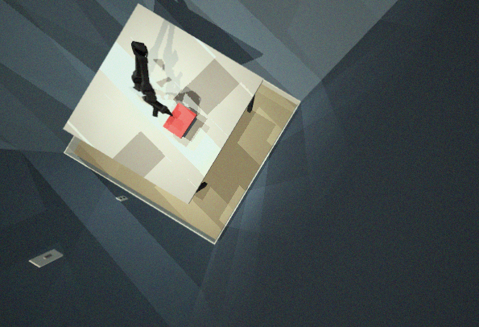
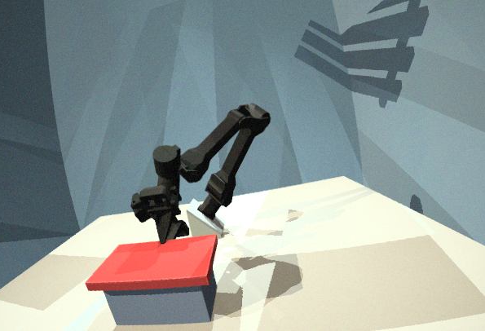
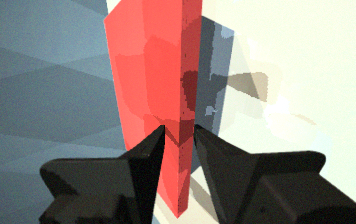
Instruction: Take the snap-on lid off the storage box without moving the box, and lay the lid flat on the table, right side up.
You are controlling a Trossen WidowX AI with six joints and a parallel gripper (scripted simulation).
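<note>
The red lid is 8 cm ahead of my gripper tip. From my gripper tip the other things lie so: grey-blue storage box: 8 cm ahead, 5 cm below.
</note>
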